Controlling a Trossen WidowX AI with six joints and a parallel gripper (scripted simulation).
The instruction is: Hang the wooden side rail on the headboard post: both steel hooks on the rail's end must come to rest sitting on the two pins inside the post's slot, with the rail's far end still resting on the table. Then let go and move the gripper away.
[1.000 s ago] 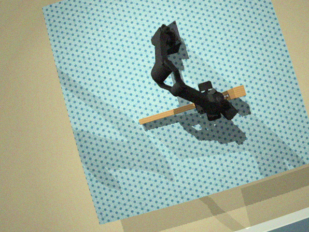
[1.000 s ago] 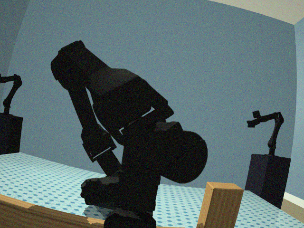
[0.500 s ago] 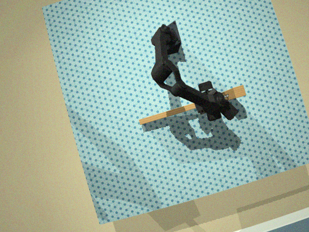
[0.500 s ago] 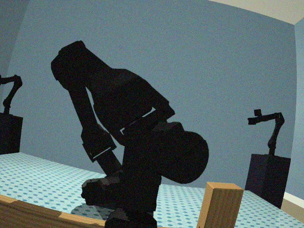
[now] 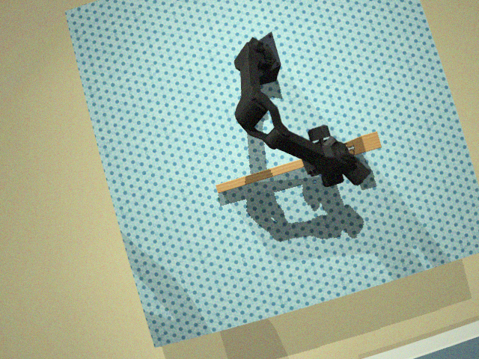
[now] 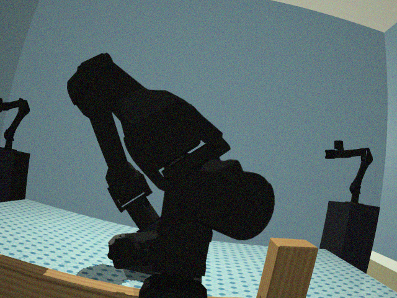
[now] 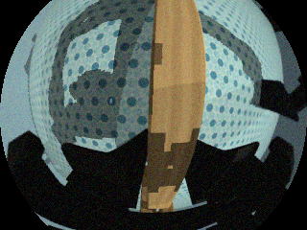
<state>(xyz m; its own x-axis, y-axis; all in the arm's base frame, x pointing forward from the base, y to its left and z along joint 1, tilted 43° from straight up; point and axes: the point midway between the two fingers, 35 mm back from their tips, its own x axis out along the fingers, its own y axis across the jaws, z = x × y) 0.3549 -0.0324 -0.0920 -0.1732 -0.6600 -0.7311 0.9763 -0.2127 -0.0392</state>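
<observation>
The headboard post lies 2 cm ahead of my gripper tip, 13 cm to the left of it and 4 cm above it.
</observation>
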